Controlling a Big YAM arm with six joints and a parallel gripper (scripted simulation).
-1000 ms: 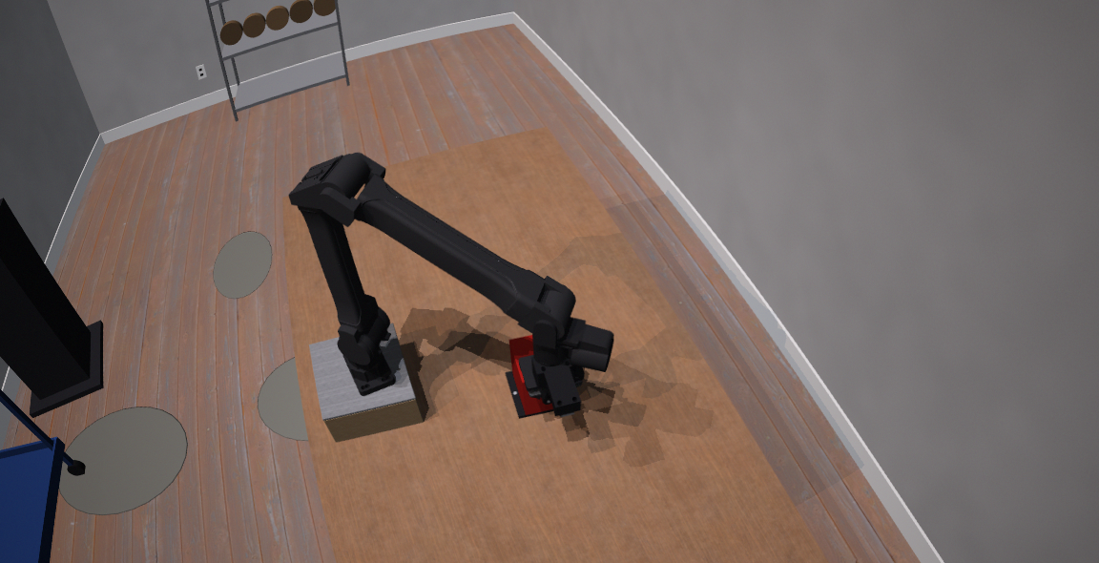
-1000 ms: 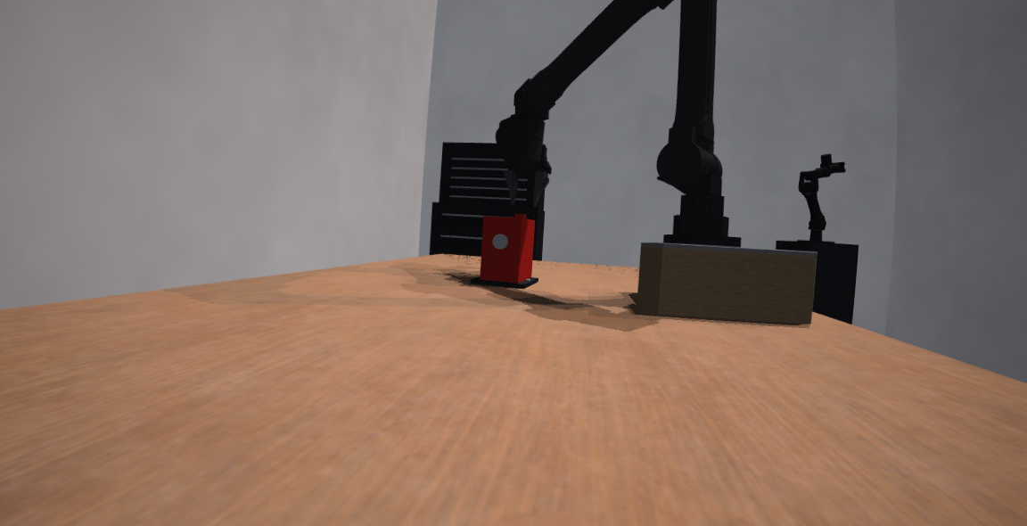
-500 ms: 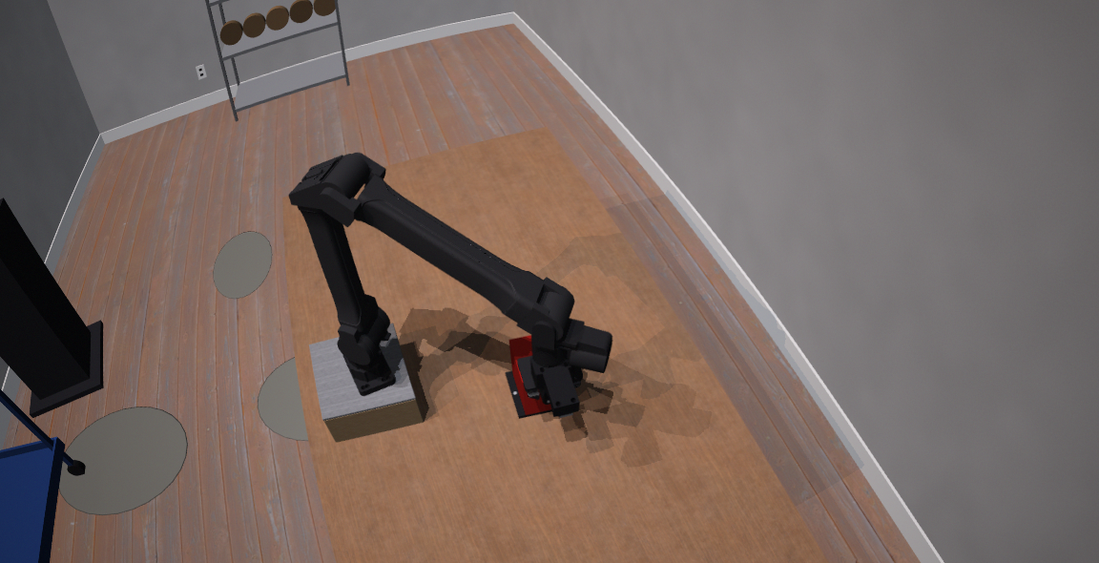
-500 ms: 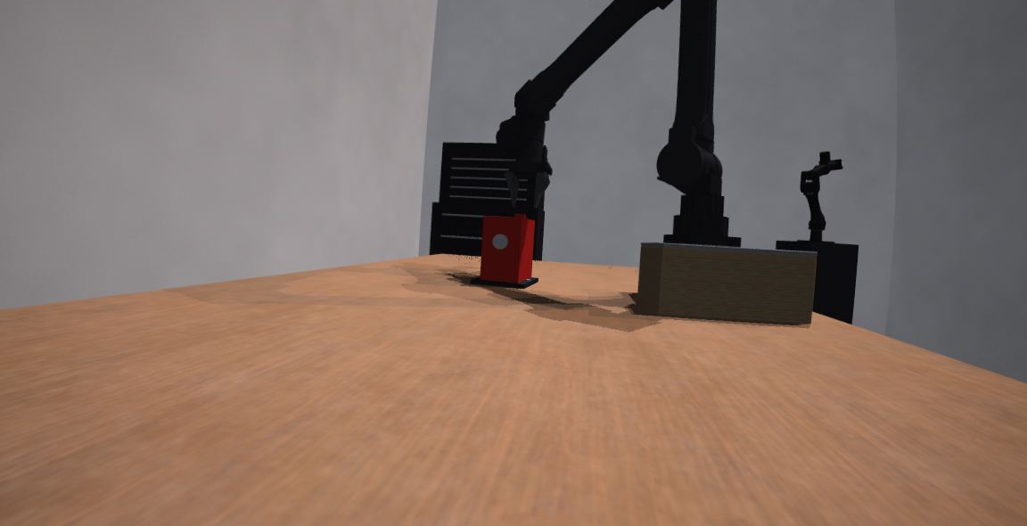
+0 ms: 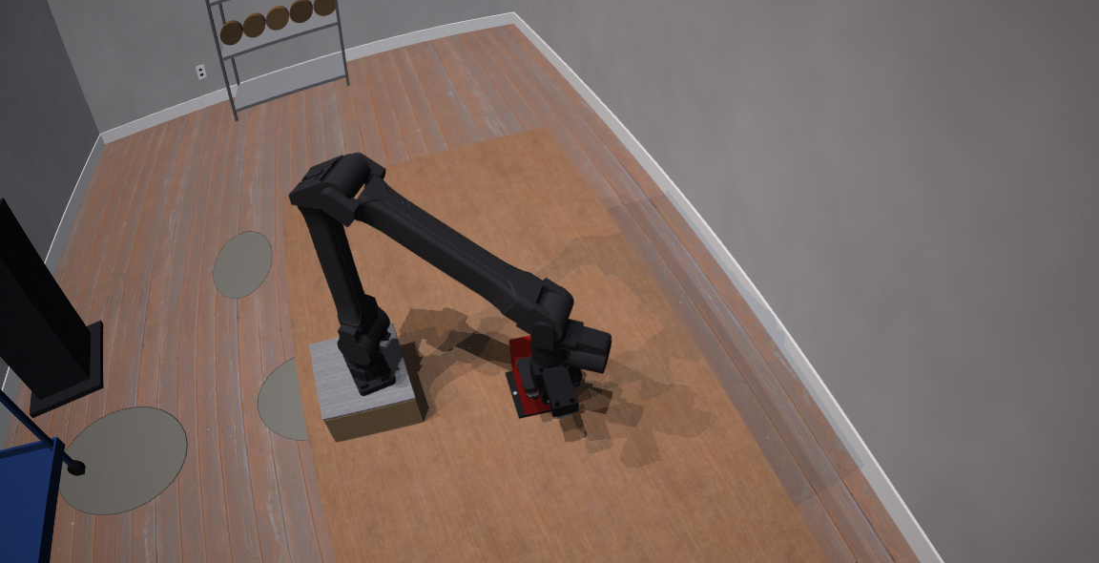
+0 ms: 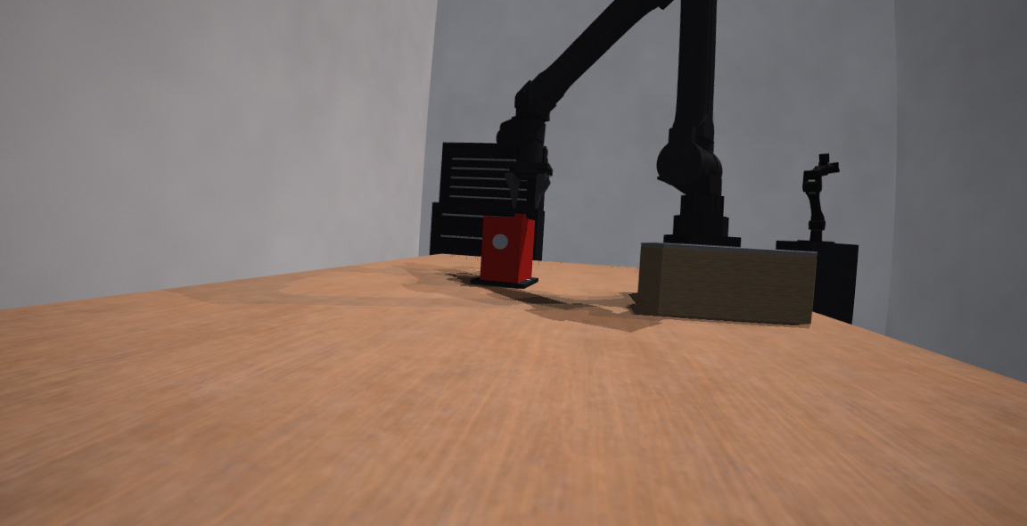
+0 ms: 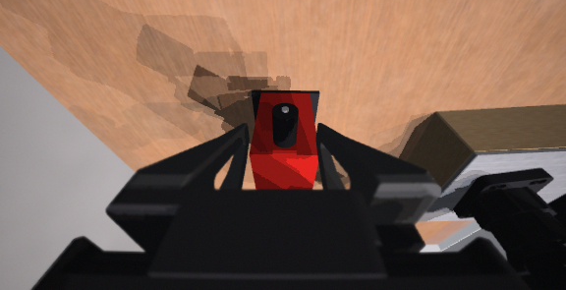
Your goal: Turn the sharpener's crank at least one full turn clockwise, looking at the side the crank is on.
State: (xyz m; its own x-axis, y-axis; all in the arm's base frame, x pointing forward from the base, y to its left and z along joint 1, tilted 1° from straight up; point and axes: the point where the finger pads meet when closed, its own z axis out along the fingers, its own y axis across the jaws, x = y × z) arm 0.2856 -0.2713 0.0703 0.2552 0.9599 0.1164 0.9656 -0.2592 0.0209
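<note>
Now: the black crank knob 4 cm below my hand and 2 cm to the left of it.
</note>
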